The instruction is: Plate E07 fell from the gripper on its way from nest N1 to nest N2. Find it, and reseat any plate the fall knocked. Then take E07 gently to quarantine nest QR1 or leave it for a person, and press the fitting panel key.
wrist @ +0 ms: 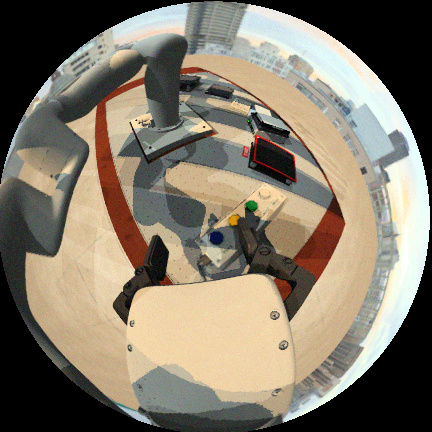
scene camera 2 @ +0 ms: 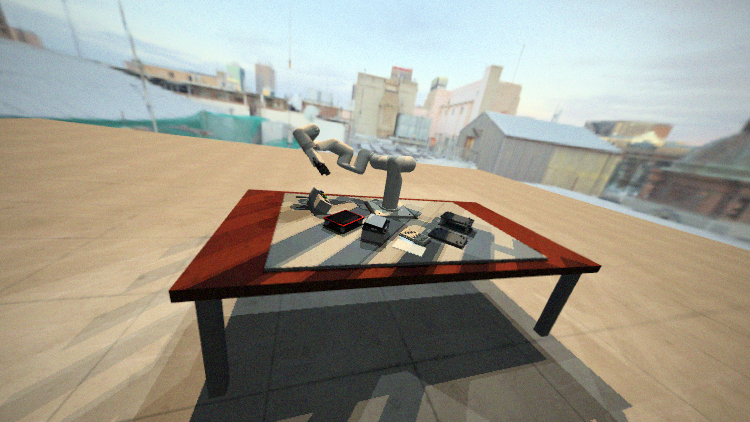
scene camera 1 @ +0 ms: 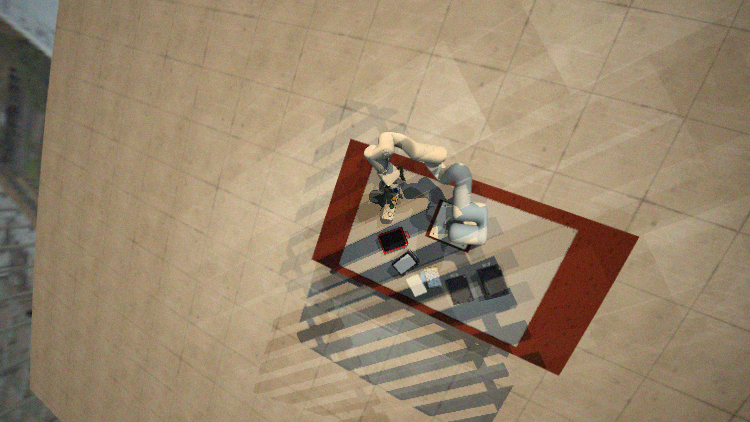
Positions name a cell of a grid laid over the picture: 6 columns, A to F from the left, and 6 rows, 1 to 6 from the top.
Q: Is the gripper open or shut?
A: Open.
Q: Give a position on a grey perforated mat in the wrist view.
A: C3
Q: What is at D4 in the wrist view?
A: The gripper.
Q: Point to a button panel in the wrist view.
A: At D3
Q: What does the gripper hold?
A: Nothing.
